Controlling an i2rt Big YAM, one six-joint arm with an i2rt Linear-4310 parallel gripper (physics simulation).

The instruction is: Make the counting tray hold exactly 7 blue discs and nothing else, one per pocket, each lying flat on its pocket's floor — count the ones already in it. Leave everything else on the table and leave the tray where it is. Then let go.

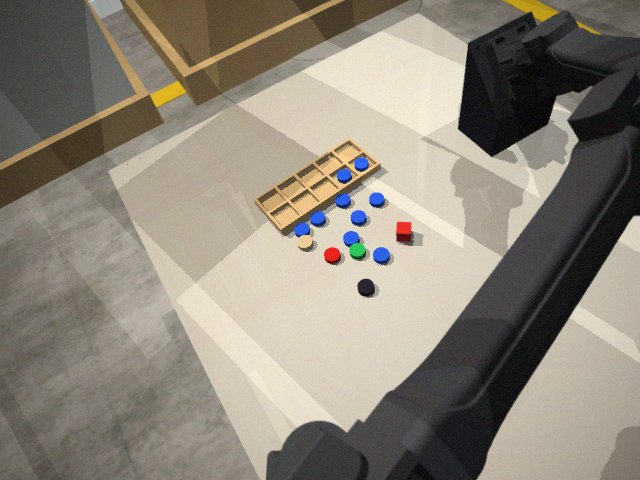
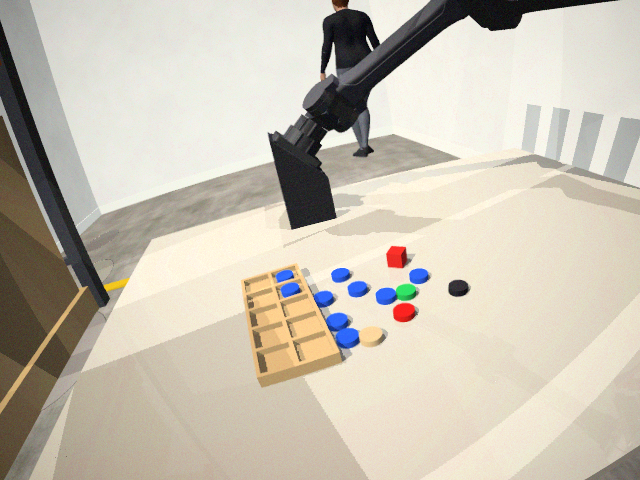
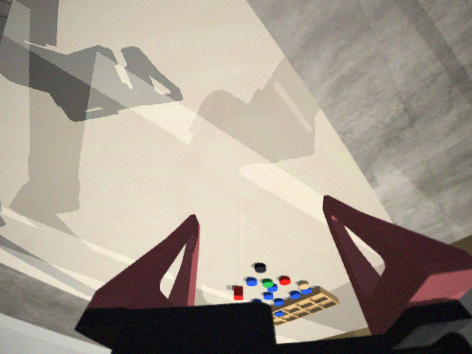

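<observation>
The wooden counting tray [image 1: 283, 229] [image 2: 300, 368] has two rows of pockets. Two blue discs, one [image 1: 361, 163] [image 2: 284, 275] in the end pocket and one [image 1: 344, 175] [image 2: 290, 289] in the pocket beside it, lie in the row facing the loose discs; the other pockets are empty. Several blue discs lie on the table beside the tray, among them one [image 1: 376, 199] [image 2: 340, 274], one [image 1: 358, 217] [image 2: 357, 288] and one [image 1: 381, 254] [image 2: 418, 275] [image 3: 251, 281]. Three stand close along the tray's long side. My gripper [image 3: 258, 211] is open and empty, high above the table, away from the discs.
Near the blue discs lie a green disc [image 1: 357, 250] [image 2: 405, 291], a red disc [image 1: 332, 255] [image 2: 403, 312], a tan disc [image 1: 305, 242] [image 2: 371, 336], a black disc [image 1: 366, 287] [image 2: 458, 287] and a red cube [image 1: 403, 231] [image 2: 396, 256]. The green disc is close against a blue one.
</observation>
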